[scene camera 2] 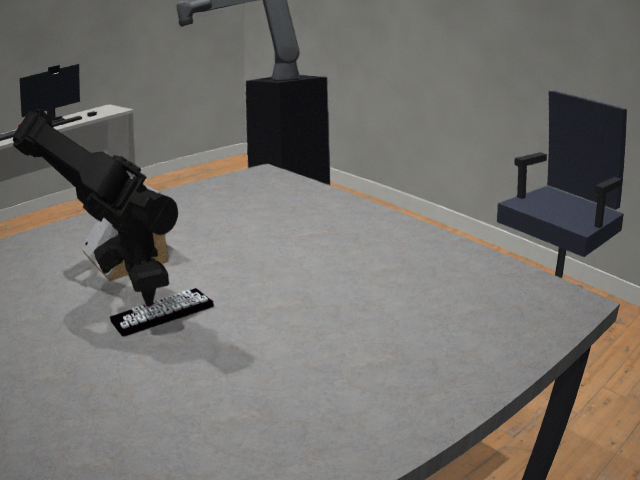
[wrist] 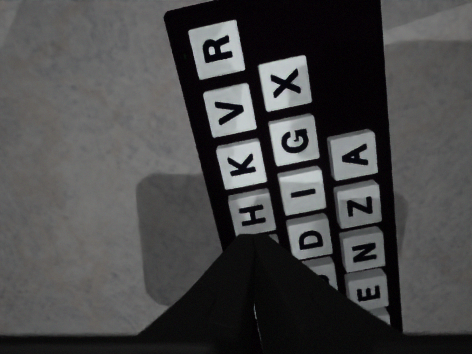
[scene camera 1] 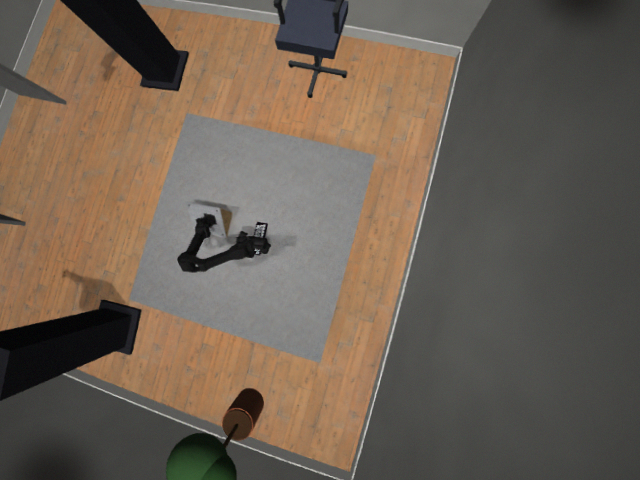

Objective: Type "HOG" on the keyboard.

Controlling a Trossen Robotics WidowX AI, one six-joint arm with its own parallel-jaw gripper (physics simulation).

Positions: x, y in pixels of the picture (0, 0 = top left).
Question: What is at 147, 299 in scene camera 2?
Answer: My gripper.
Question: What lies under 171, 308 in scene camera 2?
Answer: A black keyboard.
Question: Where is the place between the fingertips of my gripper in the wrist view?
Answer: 252, 247
